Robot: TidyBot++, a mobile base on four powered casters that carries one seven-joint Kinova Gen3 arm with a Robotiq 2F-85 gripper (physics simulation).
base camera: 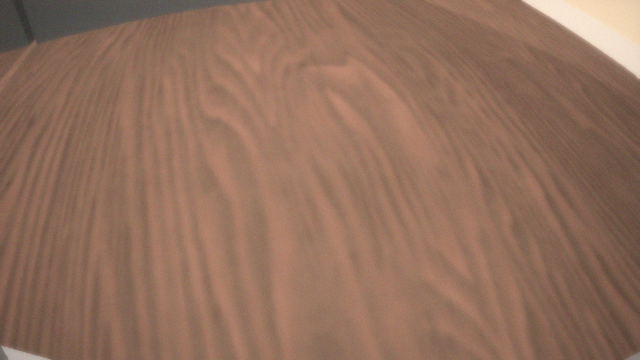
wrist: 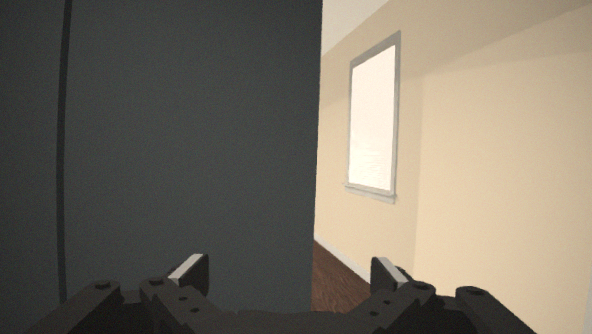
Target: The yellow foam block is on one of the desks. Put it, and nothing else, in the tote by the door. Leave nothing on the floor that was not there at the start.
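Places are measured from the arm's base along level axes (x ahead, y left, z up), in metres.
Where they show: gripper, fingertip midpoint: (wrist: 289, 274).
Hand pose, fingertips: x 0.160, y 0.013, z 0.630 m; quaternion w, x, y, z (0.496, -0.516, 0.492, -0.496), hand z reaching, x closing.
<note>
After its pixels a point has its place.
My gripper (wrist: 289, 274) @(z 0.630, x 0.160, y 0.013 m) is open in the wrist view, with its two fingers wide apart and no object between them. The yellow foam block, the desks and the tote do not show in either view.
A dark grey panel (wrist: 190, 150) @(z 0.701, x 1.080, y 0.421 m) (base camera: 125, 12) @(z -0.365, x 1.041, y 0.545 m) stands ahead, filling the left half of the wrist view. To its right are a beige wall (wrist: 500, 175) @(z 0.641, x 1.466, y -0.981 m) with a window (wrist: 372, 125) @(z 0.998, x 2.690, y -0.588 m) and a white baseboard (base camera: 590, 30) @(z -0.353, x 1.281, y -1.025 m). Brown wood floor (base camera: 320, 200) @(z -0.397, x 0.418, y -0.014 m) (wrist: 332, 285) @(z -0.397, x 2.526, y -0.281 m) runs up to the panel and wall.
</note>
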